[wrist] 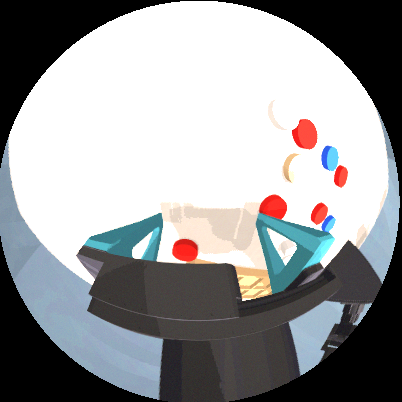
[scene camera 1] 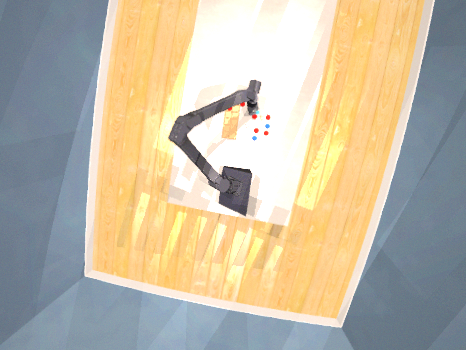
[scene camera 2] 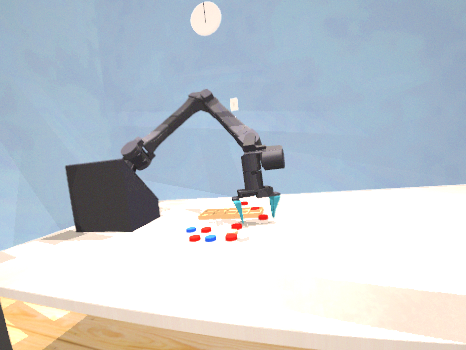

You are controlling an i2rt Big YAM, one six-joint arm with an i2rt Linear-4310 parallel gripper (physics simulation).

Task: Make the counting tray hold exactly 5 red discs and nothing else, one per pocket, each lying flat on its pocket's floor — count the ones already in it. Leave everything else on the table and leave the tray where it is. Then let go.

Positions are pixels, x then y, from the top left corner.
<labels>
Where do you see a wooden counting tray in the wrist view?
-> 253, 282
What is my gripper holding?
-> Nothing.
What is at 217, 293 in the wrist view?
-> My gripper.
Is my gripper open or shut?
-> Open.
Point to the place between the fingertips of my gripper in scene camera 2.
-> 258, 220
</labels>
